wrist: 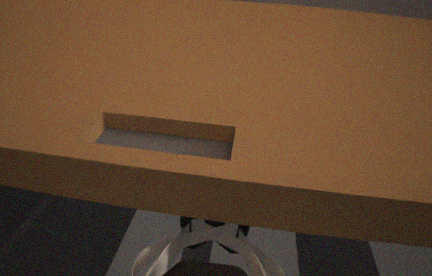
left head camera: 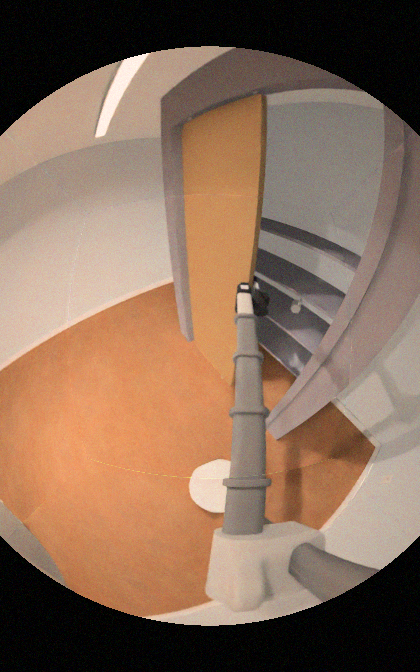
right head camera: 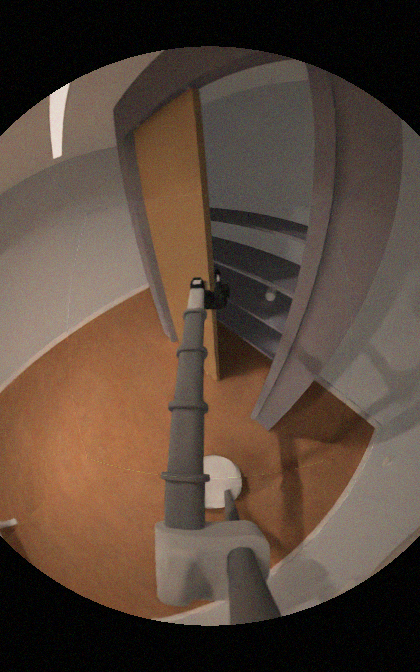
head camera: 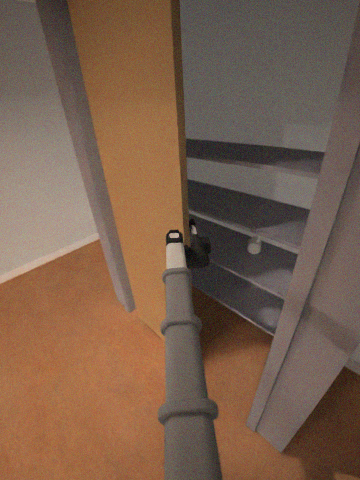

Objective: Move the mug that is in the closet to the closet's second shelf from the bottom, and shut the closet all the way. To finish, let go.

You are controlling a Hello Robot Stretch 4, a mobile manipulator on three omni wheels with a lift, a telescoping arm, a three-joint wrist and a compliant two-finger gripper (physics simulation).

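Places are measured from the robot's base along level axes (x ahead, y left, z up), in millimetres.
Where they show: gripper, fingertip midpoint: (head camera: 191,223).
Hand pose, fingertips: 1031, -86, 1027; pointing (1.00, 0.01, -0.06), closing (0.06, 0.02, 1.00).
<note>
After its pixels a point has its place, as x, y, z.
A pale mug (head camera: 254,245) {1203, -486, 749} (left head camera: 296,306) (right head camera: 270,295) appears to stand on the second shelf from the bottom (head camera: 230,245) {1319, -370, 684} (left head camera: 282,312) (right head camera: 247,295) inside the closet. The orange closet door (head camera: 135,150) {1108, 136, 1361} (left head camera: 220,200) (right head camera: 172,200) (wrist: 300,100) {977, 21, 1085} stands partly open, to the left of the shelves. It has a rectangular recess (wrist: 165,145) {942, -27, 996} near its free edge. My gripper (head camera: 199,250) (left head camera: 260,300) (right head camera: 218,295) (wrist: 215,216) {1031, -86, 1027} is shut and empty, close by the door's free edge. In the wrist view the door edge partly hides its fingertips.
The closet's right frame post (head camera: 310,235) {531, -328, 1239} (left head camera: 350,290) (right head camera: 320,200) stands right of the shelves, and the left frame post (head camera: 85,125) {1447, 431, 1456} stands beside the door. My arm (head camera: 185,350) {322, -5, 1159} (left head camera: 247,425) (right head camera: 187,425) reaches across in front of the door. A white disc (left head camera: 207,487) (right head camera: 220,477) lies low near the arm.
</note>
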